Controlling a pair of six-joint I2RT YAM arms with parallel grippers.
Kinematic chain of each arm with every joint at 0, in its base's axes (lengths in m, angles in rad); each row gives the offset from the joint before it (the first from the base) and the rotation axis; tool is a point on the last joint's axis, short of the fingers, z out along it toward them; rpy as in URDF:
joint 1: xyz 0 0 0.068 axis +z
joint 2: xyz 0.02 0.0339 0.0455 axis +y
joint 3: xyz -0.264 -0.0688 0 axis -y
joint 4: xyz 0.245 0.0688 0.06 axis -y
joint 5: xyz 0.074 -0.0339 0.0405 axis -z
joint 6: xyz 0.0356 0 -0.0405 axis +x
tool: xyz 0 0 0 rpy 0 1.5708 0
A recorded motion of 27 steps. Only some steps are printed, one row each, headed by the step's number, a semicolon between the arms.
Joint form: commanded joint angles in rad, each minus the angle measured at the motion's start. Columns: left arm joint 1, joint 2, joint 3, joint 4, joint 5, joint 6; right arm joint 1, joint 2, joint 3, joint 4, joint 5, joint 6.
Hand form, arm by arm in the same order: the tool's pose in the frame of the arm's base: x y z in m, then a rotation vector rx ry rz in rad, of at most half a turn. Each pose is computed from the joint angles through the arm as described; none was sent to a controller.
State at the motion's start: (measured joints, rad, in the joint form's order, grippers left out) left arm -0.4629 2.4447 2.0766 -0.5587 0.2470 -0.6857; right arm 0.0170 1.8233 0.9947 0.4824 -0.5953 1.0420
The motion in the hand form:
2: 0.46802 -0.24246 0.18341 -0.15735 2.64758 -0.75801; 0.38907 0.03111 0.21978 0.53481 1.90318 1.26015
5: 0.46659 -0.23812 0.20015 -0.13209 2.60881 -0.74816; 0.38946 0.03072 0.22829 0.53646 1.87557 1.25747
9: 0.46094 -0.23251 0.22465 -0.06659 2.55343 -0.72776; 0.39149 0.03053 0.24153 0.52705 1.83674 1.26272
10: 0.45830 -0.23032 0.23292 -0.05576 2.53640 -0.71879; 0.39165 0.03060 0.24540 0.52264 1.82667 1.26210
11: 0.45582 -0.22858 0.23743 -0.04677 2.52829 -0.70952; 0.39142 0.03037 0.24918 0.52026 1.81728 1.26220
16: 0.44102 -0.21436 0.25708 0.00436 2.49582 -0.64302; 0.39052 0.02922 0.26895 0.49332 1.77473 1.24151
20: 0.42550 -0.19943 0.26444 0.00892 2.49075 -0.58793; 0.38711 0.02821 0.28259 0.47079 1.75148 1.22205
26: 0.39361 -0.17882 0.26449 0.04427 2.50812 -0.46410; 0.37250 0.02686 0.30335 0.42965 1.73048 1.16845
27: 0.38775 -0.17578 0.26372 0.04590 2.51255 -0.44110; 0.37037 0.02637 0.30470 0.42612 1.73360 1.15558
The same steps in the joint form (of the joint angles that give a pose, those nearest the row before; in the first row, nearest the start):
2: 0.0027 -0.0574 -0.0210 -0.0548 0.0198 0.0201; 0.0122 -0.0565 0.0053 0.0318 0.0072 -0.0041
5: 0.0081 -0.0936 -0.0256 -0.0548 0.0067 0.0428; 0.0122 -0.0700 0.0157 0.0345 0.0206 0.0065
9: 0.0119 -0.1545 -0.0441 -0.0535 -0.0098 0.0955; 0.0122 -0.0832 0.0402 0.0383 0.0290 0.0203
10: 0.0129 -0.1771 -0.0528 -0.0541 -0.0185 0.1062; 0.0126 -0.0884 0.0463 0.0377 0.0321 0.0215
11: 0.0134 -0.1940 -0.0645 -0.0541 -0.0250 0.1155; 0.0122 -0.0948 0.0510 0.0363 0.0345 0.0239
16: 0.0239 -0.2918 -0.1479 -0.0545 -0.0614 0.1787; 0.0107 -0.1260 0.0817 0.0167 0.0521 0.0112
20: 0.0363 -0.3802 -0.2522 -0.0452 -0.0920 0.2072; 0.0091 -0.1558 0.0960 -0.0047 0.0621 -0.0059
26: 0.0437 -0.5223 -0.4429 -0.0362 -0.1595 0.2704; 0.0083 -0.2344 0.0915 -0.0620 0.0842 -0.0578
27: 0.0434 -0.5456 -0.4750 -0.0355 -0.1740 0.2769; 0.0075 -0.2446 0.0890 -0.0750 0.0886 -0.0697

